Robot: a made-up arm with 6 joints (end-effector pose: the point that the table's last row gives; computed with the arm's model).
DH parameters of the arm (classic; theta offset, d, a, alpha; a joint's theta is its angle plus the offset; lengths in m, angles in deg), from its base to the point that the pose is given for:
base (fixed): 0 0 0 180
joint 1: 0 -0.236 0.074 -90
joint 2: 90 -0.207 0.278 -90
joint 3: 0 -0.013 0.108 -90
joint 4: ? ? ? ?
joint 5: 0 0.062 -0.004 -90
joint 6: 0 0.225 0.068 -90
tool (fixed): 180 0.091 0 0
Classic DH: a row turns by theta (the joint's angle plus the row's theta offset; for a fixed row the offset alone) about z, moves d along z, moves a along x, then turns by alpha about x.
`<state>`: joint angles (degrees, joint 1 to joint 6).
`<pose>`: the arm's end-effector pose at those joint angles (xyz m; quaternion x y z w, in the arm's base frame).
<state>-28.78 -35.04 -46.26 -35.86 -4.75 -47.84</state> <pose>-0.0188 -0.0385 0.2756 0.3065 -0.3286 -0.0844 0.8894</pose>
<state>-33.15 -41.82 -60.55 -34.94 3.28 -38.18</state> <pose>-0.0425 0.0125 0.2663 0.3132 -0.1355 -0.1933 0.9199</pose>
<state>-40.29 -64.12 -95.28 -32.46 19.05 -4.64</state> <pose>-0.1156 0.0910 0.2395 0.3188 0.3728 -0.4360 0.7545</pose>
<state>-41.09 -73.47 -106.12 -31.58 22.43 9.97</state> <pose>-0.1551 0.1106 0.2283 0.3457 0.4940 -0.5068 0.6161</pose>
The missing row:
joint 4: -90 -0.598 0.064 90
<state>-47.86 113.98 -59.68 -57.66 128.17 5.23</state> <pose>0.4183 -0.0739 0.3717 0.8725 0.4171 0.1787 0.1809</pose>
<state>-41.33 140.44 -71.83 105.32 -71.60 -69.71</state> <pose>0.4041 -0.1764 0.3793 -0.2188 0.1344 -0.9636 0.0742</pose>
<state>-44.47 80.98 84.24 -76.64 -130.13 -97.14</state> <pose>-0.7016 -0.6584 0.5088 0.5457 0.0757 -0.8338 0.0372</pose>
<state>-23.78 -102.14 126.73 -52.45 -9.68 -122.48</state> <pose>0.4918 0.6020 0.0389 0.7297 -0.0432 0.6494 0.2094</pose>
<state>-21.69 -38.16 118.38 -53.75 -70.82 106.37</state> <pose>0.2682 0.4505 0.8505 0.9780 -0.0347 -0.0176 0.2051</pose>
